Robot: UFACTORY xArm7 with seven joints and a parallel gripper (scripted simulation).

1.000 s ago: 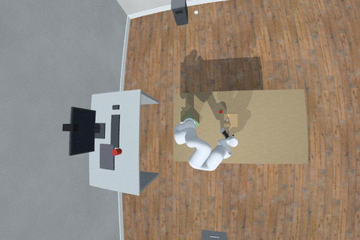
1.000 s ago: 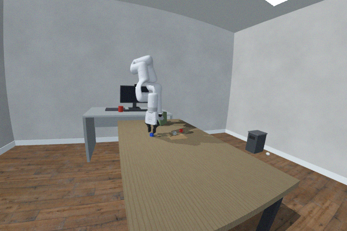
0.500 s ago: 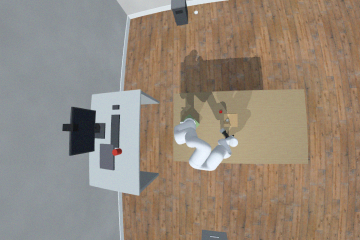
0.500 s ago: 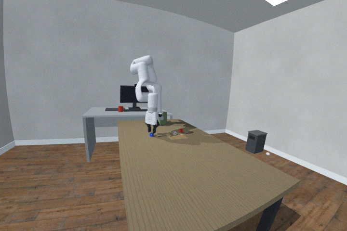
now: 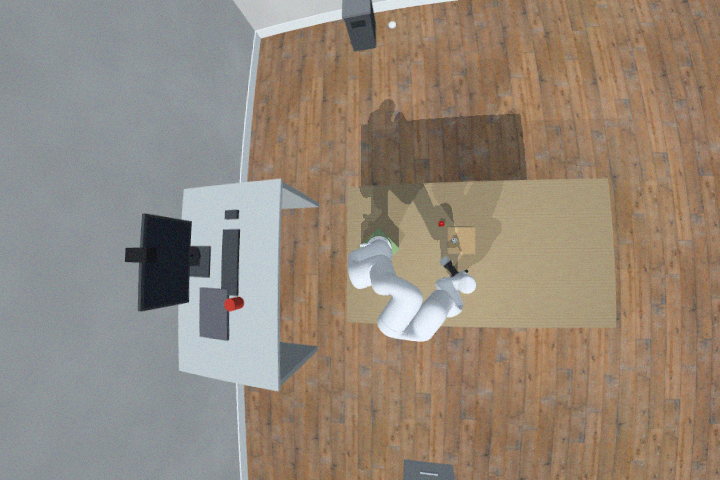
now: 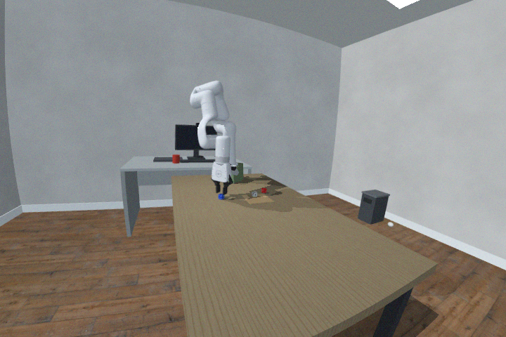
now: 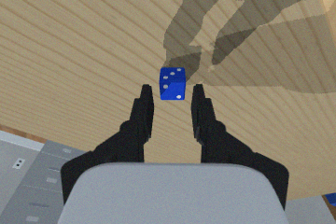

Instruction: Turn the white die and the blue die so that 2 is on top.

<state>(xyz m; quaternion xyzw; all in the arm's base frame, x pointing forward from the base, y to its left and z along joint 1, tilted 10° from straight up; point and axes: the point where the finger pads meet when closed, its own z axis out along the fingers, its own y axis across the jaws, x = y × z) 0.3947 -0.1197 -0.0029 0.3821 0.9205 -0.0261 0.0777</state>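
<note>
Now: hand 40 mm above the blue die. From my hand the other things lie so: red die 280 mm to the left, 80 mm behind, 40 mm below; white die 190 mm to the left, 30 mm below, 10 mm behind; tan mat 200 mm to the left, 50 mm below, 30 mm ahead.
</note>
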